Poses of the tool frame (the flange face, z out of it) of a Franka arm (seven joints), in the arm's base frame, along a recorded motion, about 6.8 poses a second.
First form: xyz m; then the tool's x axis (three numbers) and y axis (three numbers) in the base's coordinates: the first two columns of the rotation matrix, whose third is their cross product.
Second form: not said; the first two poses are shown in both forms.
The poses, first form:
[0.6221 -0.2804 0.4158 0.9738 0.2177 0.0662 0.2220 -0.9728 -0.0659]
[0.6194 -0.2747 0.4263 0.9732 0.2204 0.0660 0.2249 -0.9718 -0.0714]
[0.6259 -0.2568 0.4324 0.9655 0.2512 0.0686 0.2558 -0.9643 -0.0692]
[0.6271 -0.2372 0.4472 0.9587 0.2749 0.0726 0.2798 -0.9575 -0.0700]
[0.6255 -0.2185 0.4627 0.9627 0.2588 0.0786 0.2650 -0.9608 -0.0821]
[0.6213 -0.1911 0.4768 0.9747 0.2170 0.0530 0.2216 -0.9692 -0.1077]
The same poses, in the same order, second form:
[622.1 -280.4 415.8 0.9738 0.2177 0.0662 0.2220 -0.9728 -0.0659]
[619.4 -274.7 426.3 0.9732 0.2204 0.0660 0.2249 -0.9718 -0.0714]
[625.9 -256.8 432.4 0.9655 0.2512 0.0686 0.2558 -0.9643 -0.0692]
[627.1 -237.2 447.2 0.9587 0.2749 0.0726 0.2798 -0.9575 -0.0700]
[625.5 -218.5 462.7 0.9627 0.2588 0.0786 0.2650 -0.9608 -0.0821]
[621.3 -191.1 476.8 0.9747 0.2170 0.0530 0.2216 -0.9692 -0.1077]

